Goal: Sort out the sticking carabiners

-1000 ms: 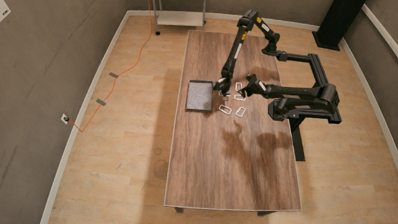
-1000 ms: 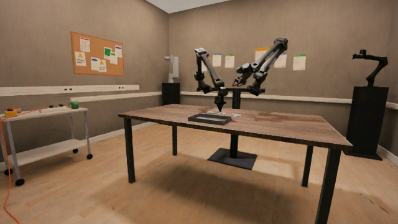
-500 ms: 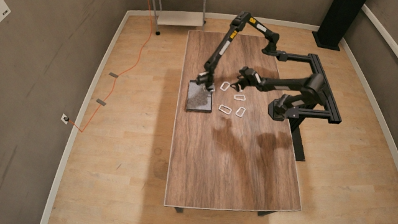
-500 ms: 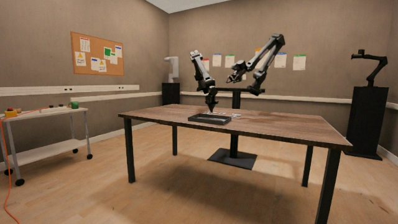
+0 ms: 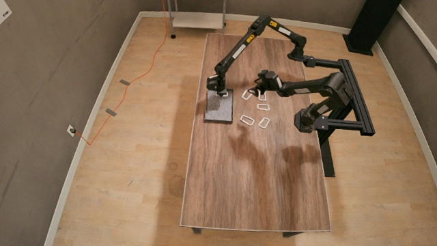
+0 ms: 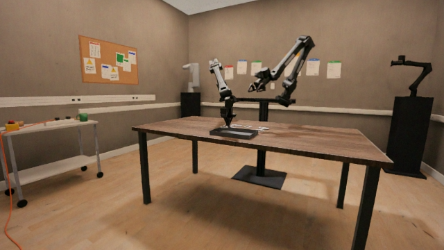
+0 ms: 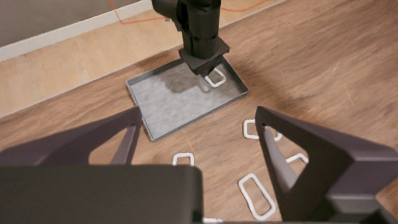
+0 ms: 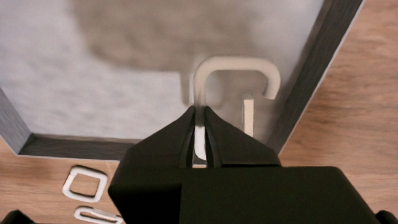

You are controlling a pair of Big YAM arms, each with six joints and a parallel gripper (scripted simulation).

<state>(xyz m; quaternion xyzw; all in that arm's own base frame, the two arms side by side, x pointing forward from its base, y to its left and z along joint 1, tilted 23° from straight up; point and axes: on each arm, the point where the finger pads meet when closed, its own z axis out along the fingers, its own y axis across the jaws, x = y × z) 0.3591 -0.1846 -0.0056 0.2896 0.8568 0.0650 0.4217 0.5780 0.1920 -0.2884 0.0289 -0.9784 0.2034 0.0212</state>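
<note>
My right gripper is now 5 cm to the right of the grey tray and 5 cm above it.
</note>
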